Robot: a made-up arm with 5 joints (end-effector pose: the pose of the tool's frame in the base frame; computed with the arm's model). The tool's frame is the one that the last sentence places.
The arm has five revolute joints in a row. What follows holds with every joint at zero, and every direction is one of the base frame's. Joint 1 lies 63.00 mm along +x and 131.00 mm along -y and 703.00 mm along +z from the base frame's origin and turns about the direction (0.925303, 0.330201, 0.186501), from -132.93 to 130.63 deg. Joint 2 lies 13.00 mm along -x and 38.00 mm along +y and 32.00 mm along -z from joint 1 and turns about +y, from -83.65 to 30.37 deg. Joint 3 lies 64.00 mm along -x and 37.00 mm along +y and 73.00 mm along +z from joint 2 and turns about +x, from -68.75 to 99.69 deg. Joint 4 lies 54.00 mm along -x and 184.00 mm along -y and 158.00 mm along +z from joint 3 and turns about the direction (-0.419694, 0.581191, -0.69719), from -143.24 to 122.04 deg. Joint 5 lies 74.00 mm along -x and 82.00 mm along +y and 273.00 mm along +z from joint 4 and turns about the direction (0.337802, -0.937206, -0.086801), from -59.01 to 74.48 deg. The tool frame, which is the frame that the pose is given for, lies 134.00 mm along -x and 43.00 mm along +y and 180.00 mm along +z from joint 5; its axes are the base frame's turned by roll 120.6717, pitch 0.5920 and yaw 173.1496 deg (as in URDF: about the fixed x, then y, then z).
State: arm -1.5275 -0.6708 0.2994 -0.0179 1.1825
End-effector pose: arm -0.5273 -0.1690 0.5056 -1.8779 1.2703 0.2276
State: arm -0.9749 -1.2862 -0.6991 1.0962 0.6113
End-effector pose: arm -0.1098 0.2316 0.2779 -0.1944 0.7793 -0.4127
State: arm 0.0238 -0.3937 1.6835 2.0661 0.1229
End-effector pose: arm 0.3990 -0.2156 0.8052 -0.8635 -1.4887 -1.2009
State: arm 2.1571 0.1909 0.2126 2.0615 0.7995
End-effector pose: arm 0.4011 -0.0690 0.6925 -0.2207 -1.2478 -1.0765
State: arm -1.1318 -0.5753 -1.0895 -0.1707 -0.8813
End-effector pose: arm -0.1532 0.3311 0.1189 0.8612 1.8053 -1.2927
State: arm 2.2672 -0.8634 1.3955 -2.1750 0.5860
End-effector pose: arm 0.0410 0.3367 1.0249 0.5280 -1.1295 -0.4524
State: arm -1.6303 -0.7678 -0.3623 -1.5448 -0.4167
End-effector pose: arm -0.7308 -0.1818 0.6596 1.5729 -1.8823 1.5572
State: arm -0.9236 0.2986 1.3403 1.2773 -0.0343
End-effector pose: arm 0.1965 -0.2174 1.1244 -1.7525 -1.9909 -1.1943
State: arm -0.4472 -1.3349 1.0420 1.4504 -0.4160
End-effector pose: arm -0.2049 -0.1756 1.0648 0.4523 2.6998 1.4470
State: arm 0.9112 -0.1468 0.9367 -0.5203 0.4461
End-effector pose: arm -0.4119 -0.5725 0.4757 0.2433 -0.1921 2.5969
